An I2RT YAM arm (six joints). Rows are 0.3 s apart.
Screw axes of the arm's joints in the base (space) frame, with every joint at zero. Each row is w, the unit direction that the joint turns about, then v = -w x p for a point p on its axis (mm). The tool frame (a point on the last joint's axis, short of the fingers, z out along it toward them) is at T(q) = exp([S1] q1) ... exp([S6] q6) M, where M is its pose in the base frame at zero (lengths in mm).
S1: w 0 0 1 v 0.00 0.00 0.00
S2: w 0 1 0 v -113.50 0.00 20.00
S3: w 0 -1 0 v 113.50 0.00 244.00
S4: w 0 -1 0 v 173.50 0.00 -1.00
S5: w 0 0 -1 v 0.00 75.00 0.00
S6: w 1 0 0 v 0.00 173.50 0.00
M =
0 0 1 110.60
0 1 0 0.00
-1 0 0 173.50
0 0 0 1
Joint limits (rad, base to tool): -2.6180..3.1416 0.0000..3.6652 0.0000..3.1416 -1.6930..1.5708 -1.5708..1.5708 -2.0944..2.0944
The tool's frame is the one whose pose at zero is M.
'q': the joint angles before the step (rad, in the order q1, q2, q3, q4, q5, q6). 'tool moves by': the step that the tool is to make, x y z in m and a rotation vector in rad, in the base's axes. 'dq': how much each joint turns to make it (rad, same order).
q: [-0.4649 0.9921 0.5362 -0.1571 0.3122 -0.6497]
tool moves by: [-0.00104 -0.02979 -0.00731 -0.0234 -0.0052 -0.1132]
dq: [-0.1201 0.0864 0.0005 0.1081 0.0043 -0.0194]
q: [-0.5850 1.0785 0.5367 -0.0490 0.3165 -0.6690]
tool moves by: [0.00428 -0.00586 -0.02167 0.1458 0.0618 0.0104]
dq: [-0.0224 0.0977 0.0144 -0.0633 -0.0788 0.0493]
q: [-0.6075 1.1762 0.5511 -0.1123 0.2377 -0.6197]
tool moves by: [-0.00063 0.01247 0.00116 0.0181 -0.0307 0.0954]
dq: [0.0334 -0.0473 -0.0260 -0.0024 -0.0676 -0.0176]
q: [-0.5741 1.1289 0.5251 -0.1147 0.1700 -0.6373]
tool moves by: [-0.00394 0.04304 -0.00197 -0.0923 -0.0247 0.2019]
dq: [0.1741 -0.1473 -0.1032 0.0341 0.0222 -0.0731]
